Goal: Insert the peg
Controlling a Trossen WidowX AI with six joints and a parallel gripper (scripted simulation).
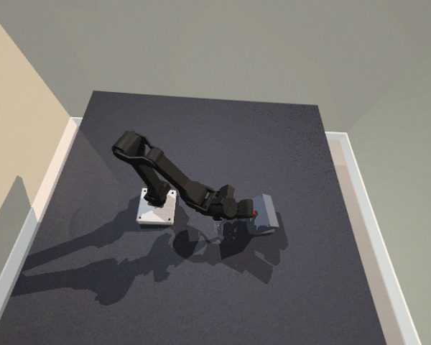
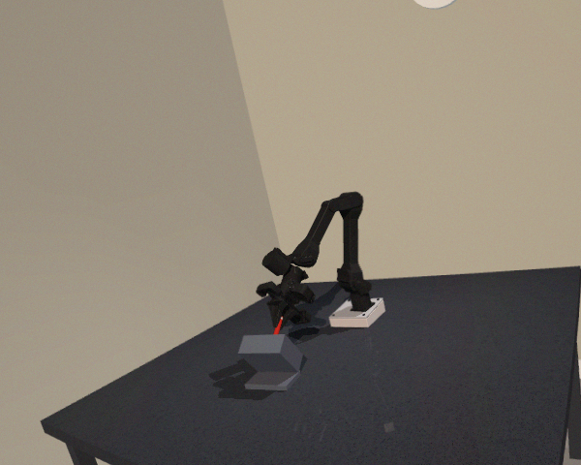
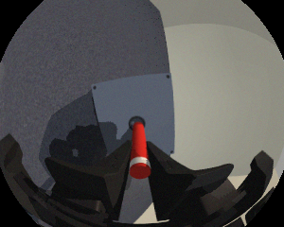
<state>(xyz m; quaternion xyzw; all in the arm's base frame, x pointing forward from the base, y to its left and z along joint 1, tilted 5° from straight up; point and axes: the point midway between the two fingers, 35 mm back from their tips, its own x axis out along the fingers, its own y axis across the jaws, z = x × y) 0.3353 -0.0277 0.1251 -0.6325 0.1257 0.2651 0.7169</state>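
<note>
The sloped panel lies 6 cm ahead of my gripper tip, 5 cm below it and 2 cm to the left of it. Also, from my gripper tip: red peg 1 cm behind, 1 cm above; then low grey foot 11 cm below, 8 cm ahead, 3 cm to the left.
</note>
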